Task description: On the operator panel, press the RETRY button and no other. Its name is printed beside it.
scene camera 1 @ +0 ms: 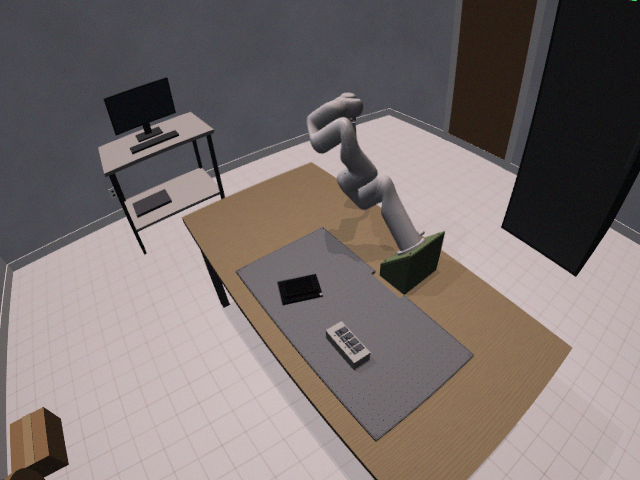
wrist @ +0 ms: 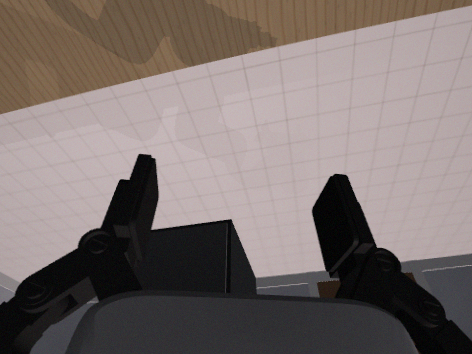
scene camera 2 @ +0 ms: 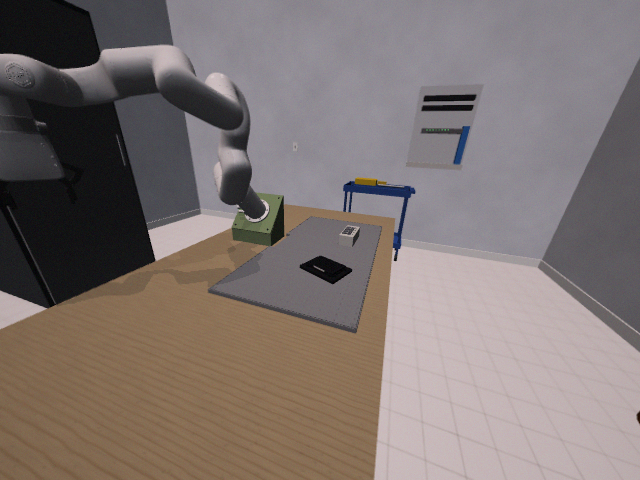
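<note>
A small white box with a row of several dark buttons, apparently the operator panel, sits on the grey perforated mat. Its printed names are too small to read, so I cannot tell which button is RETRY. The panel does not show in the wrist view. My gripper is open and empty, its black fingers wide apart. It hangs high, well away from the panel; the wrist view looks past the table edge onto the floor. In scene camera 1 the arm hides the gripper.
A flat black device lies on the mat near the panel. The arm stands on a green wedge base on the wooden table. A tall black cabinet stands beyond the table.
</note>
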